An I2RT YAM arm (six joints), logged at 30 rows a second.
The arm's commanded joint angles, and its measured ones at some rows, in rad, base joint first. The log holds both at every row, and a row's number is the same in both.
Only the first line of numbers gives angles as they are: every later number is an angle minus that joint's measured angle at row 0.
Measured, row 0: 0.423 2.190 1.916 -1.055 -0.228 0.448
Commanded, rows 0 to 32: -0.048 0.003 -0.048 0.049 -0.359 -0.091; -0.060 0.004 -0.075 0.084 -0.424 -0.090; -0.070 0.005 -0.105 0.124 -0.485 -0.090; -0.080 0.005 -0.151 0.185 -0.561 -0.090; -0.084 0.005 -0.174 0.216 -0.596 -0.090; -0.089 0.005 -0.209 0.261 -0.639 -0.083; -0.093 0.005 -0.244 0.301 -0.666 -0.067; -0.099 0.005 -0.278 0.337 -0.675 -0.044; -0.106 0.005 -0.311 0.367 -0.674 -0.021; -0.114 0.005 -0.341 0.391 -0.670 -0.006; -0.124 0.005 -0.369 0.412 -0.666 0.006; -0.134 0.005 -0.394 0.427 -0.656 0.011; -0.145 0.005 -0.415 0.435 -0.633 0.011; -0.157 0.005 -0.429 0.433 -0.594 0.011; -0.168 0.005 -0.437 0.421 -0.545 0.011; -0.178 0.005 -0.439 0.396 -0.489 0.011; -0.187 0.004 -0.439 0.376 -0.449 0.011; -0.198 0.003 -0.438 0.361 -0.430 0.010; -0.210 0.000 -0.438 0.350 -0.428 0.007; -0.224 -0.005 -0.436 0.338 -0.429 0.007; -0.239 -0.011 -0.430 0.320 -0.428 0.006; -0.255 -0.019 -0.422 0.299 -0.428 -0.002; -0.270 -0.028 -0.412 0.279 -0.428 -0.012; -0.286 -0.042 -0.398 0.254 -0.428 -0.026; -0.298 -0.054 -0.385 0.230 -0.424 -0.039; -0.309 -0.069 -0.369 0.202 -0.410 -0.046; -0.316 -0.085 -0.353 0.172 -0.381 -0.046; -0.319 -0.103 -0.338 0.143 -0.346 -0.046; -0.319 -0.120 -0.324 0.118 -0.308 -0.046; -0.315 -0.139 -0.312 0.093 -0.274 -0.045; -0.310 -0.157 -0.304 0.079 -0.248 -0.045; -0.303 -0.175 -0.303 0.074 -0.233 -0.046; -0.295 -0.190 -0.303 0.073 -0.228 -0.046
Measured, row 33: -0.320 -0.111 -0.340 0.079 -0.308 -0.030
